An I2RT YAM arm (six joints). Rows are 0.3 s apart.
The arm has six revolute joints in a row. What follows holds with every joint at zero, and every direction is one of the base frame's.
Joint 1 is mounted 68 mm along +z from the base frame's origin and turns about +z.
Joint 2 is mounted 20 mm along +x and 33.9 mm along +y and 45.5 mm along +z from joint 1 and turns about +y.
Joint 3 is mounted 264 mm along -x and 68.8 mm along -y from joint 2 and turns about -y.
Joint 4 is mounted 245 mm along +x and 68.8 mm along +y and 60 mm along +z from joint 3 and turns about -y.
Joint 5 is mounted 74 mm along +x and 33.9 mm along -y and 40.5 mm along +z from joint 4 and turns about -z.
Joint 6 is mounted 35.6 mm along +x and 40.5 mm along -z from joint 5 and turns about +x.
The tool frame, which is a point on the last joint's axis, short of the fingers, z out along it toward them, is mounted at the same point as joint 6; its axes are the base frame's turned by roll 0, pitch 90 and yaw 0 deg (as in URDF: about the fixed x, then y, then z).
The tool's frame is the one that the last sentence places.
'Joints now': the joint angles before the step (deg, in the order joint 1, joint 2, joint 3, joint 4, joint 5, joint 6). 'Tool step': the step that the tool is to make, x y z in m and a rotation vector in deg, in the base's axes. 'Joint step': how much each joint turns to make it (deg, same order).
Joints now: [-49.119, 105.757, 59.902, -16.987, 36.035, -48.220]
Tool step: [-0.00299, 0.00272, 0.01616, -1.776, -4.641, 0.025]
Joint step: [-0.263, -3.564, -1.025, 1.213, -2.200, 1.087]
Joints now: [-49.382, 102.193, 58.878, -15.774, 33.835, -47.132]
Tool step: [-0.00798, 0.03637, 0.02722, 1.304, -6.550, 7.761]
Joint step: [2.447, -11.093, -6.201, -0.723, -7.715, -1.534]
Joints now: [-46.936, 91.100, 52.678, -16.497, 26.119, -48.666]
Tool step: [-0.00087, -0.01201, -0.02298, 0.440, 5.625, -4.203]
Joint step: [-1.089, 5.526, 0.914, 0.197, 4.922, 0.600]
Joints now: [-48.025, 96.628, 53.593, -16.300, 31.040, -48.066]
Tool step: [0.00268, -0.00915, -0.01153, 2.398, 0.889, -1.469]
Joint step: [-0.754, 3.769, 2.156, -1.413, -0.461, 1.253]
